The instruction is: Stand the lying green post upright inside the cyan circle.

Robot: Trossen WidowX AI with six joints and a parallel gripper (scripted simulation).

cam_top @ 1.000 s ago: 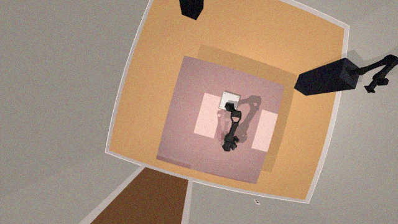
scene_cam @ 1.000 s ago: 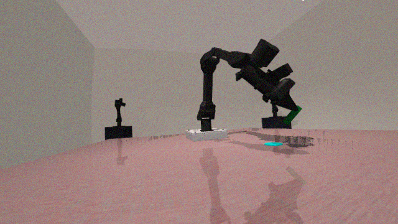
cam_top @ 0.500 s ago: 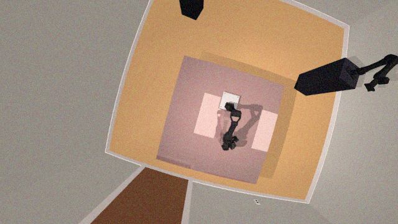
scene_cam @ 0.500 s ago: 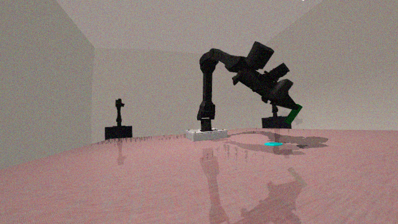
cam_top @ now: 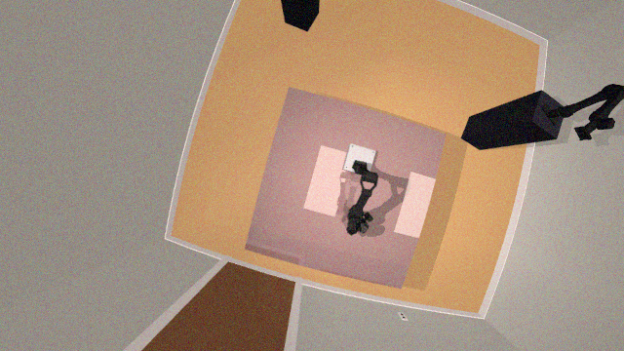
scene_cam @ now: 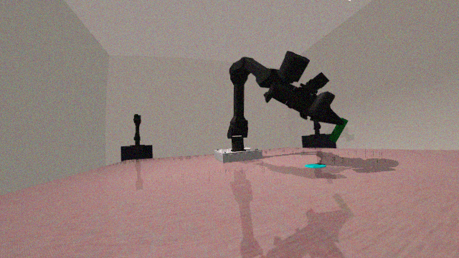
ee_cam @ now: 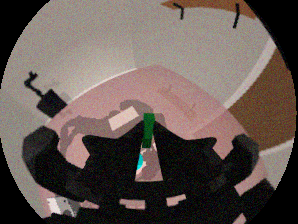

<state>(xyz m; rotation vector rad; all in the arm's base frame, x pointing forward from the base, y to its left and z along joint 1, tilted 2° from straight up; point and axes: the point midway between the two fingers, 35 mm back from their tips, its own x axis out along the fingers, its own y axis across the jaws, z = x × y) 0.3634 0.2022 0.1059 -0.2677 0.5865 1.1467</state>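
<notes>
The cyan circle lies 120 mm below my gripper tip, 70 mm behind it and 40 mm to the right of it. Also, from my gripper tip: green post 20 mm below, 10 mm to the right, 10 mm behind.
</notes>
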